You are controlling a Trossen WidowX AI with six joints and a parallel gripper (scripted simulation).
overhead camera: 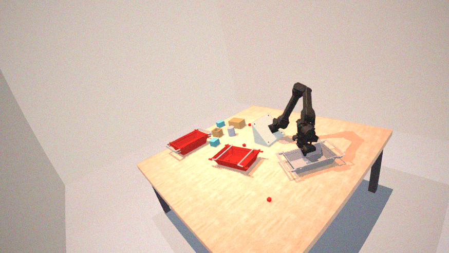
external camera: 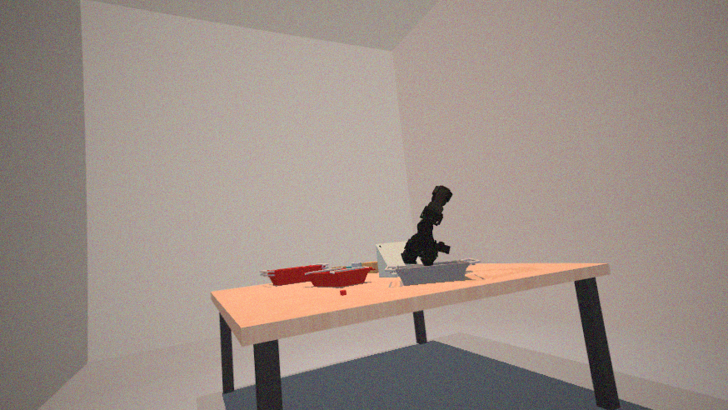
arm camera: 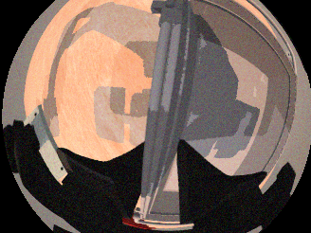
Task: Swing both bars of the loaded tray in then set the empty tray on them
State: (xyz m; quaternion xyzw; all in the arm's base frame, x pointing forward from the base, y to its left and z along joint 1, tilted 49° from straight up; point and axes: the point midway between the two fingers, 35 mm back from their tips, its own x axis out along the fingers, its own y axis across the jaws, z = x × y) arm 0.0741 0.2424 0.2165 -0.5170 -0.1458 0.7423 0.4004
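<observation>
Now: gripper tip 3 cm short of the grey tray, 6 cm to the right of it and 3 cm below it. Round my gripper tip: small red cube: 39 cm ahead, 10 cm to the left; tan box: 15 cm ahead, 73 cm to the right.
</observation>
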